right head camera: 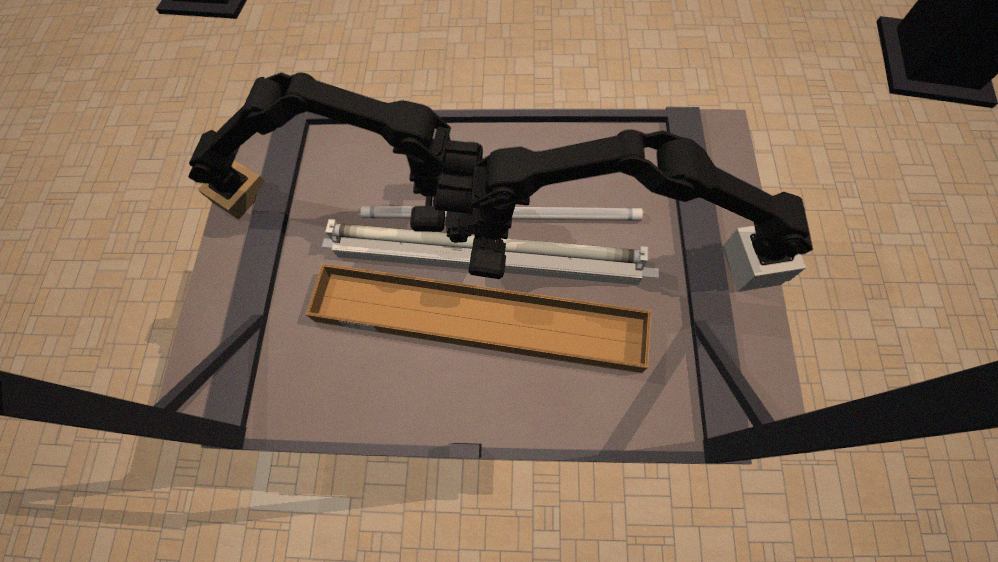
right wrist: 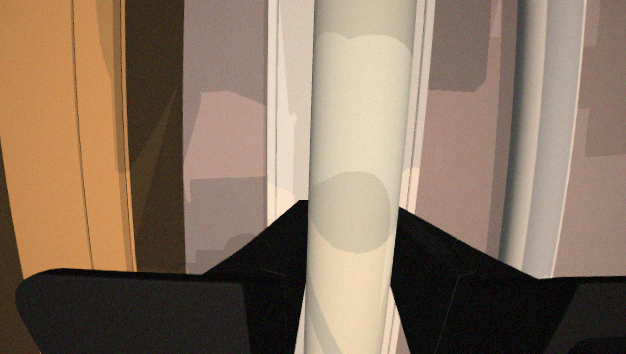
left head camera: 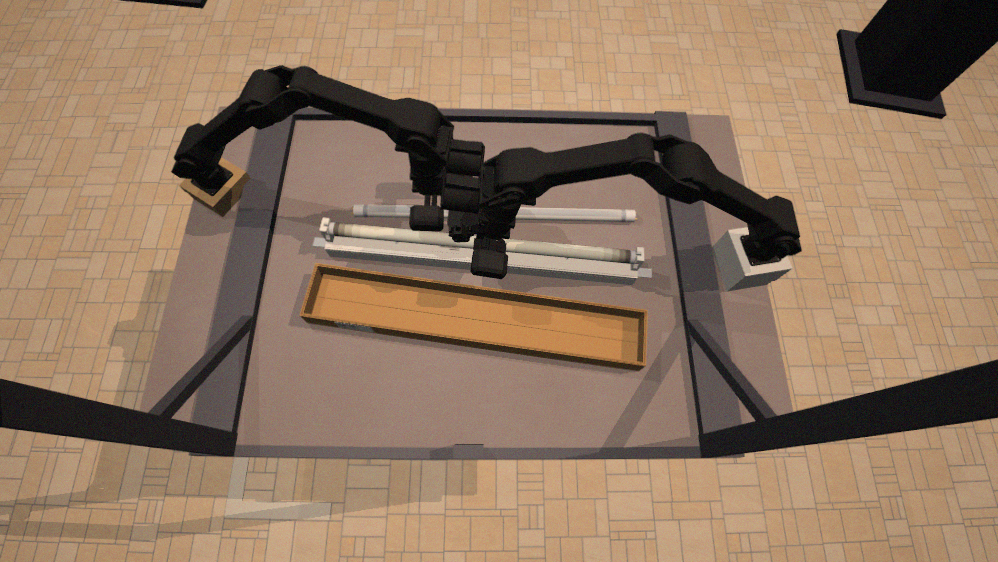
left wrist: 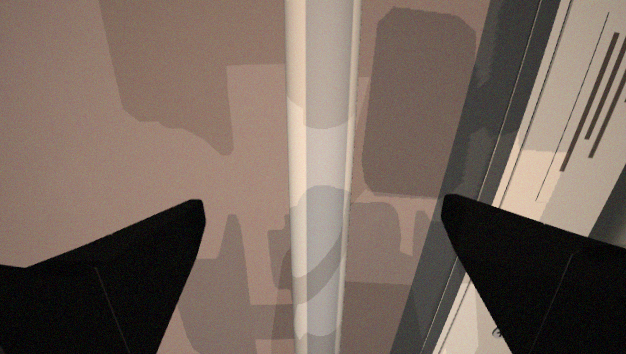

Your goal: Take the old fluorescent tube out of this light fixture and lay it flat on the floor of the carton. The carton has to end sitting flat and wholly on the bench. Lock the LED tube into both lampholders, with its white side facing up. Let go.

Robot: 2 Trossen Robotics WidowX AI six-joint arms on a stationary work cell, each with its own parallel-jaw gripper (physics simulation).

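Observation:
The old cream fluorescent tube [left head camera: 565,249] [right head camera: 565,249] [right wrist: 360,125] spans the white light fixture [left head camera: 572,268] [right head camera: 572,268], its ends at the left lampholder [left head camera: 325,226] [right head camera: 331,228] and right lampholder [left head camera: 639,256] [right head camera: 643,255]. My right gripper [right wrist: 344,212] is shut on this tube near its middle. The LED tube [left head camera: 579,214] [right head camera: 586,214] [left wrist: 325,150] [right wrist: 545,150] lies on the bench behind the fixture, a grey band along its top. My left gripper [left wrist: 324,208] is open above it, fingers apart on either side. The open carton [left head camera: 391,307] [right head camera: 391,305] [right wrist: 100,150] sits flat in front of the fixture. The arms hide both tubes' middles in the head views.
The bench [left head camera: 419,397] [right head camera: 419,397] has a dark frame around it, with diagonal braces at the front left [left head camera: 202,366] and front right [left head camera: 729,366]. My two wrists are close together above the middle of the fixture and tubes.

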